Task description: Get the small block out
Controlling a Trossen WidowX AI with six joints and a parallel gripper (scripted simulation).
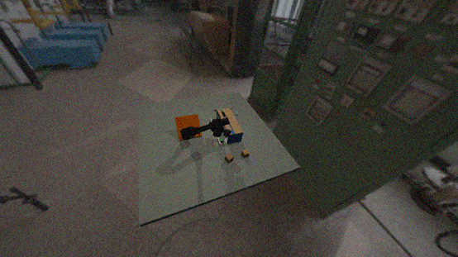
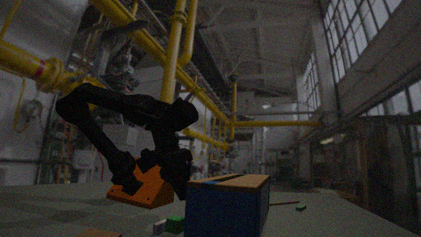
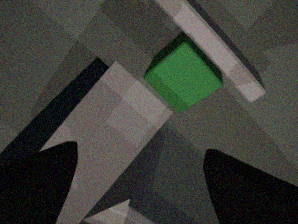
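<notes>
Right now the green block is 6 cm below my gripper tip and 2 cm behind it. From my gripper tip the other things lie so: thin brown strip: 47 cm to the left, 18 cm ahead, 7 cm below; box: 15 cm to the left, 5 cm ahead, 2 cm below.
</notes>
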